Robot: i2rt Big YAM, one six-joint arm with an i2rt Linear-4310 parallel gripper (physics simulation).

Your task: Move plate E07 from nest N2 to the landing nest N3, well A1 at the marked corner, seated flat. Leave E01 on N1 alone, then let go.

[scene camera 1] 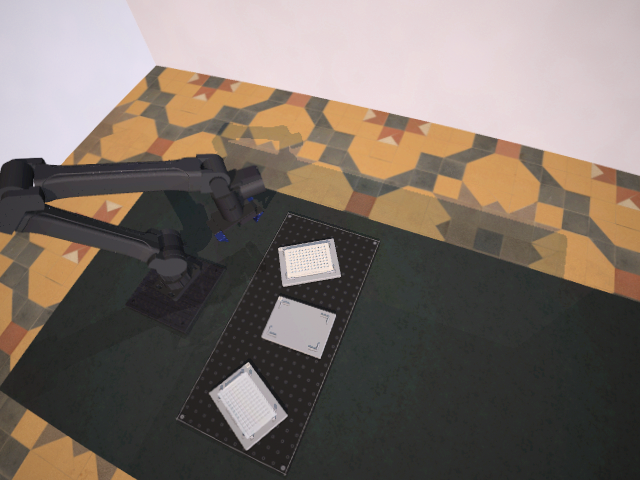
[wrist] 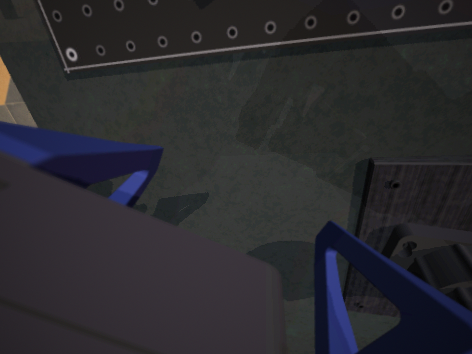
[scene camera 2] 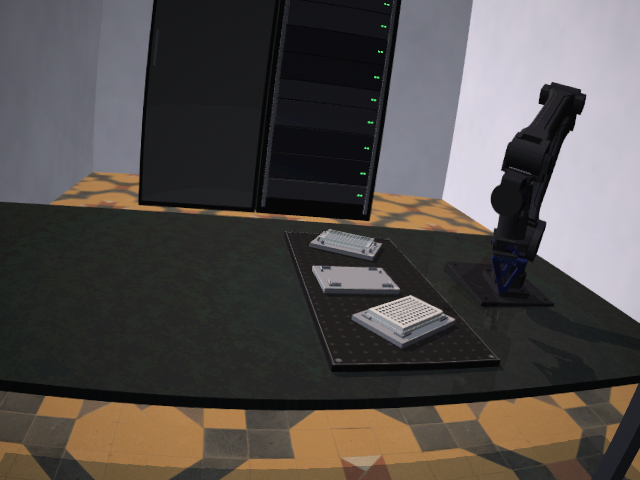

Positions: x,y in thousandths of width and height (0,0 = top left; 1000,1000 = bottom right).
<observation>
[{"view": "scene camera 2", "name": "my gripper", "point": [784,593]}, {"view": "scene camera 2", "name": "clear well plate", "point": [520,495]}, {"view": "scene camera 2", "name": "nest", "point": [521,582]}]
</observation>
